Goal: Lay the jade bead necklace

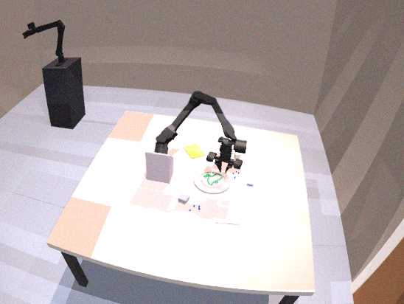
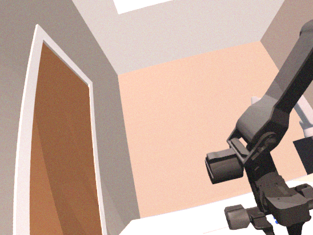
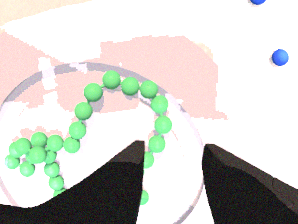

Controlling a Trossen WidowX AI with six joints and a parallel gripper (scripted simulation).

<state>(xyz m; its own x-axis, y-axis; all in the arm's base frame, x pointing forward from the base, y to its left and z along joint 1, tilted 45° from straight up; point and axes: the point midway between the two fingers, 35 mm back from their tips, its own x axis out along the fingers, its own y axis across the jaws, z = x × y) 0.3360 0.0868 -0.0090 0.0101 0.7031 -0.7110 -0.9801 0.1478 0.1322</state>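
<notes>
Right now the round white bead board is 5 cm behind my gripper tip, 4 cm below it and 3 cm to the right of it. Round my gripper tip: yellow sheet 22 cm to the left, 19 cm behind, 5 cm below; then blue block 16 cm ahead, 4 cm below, 1 cm to the right; then cream block 21 cm to the left, 7 cm ahead, 3 cm below.
</notes>
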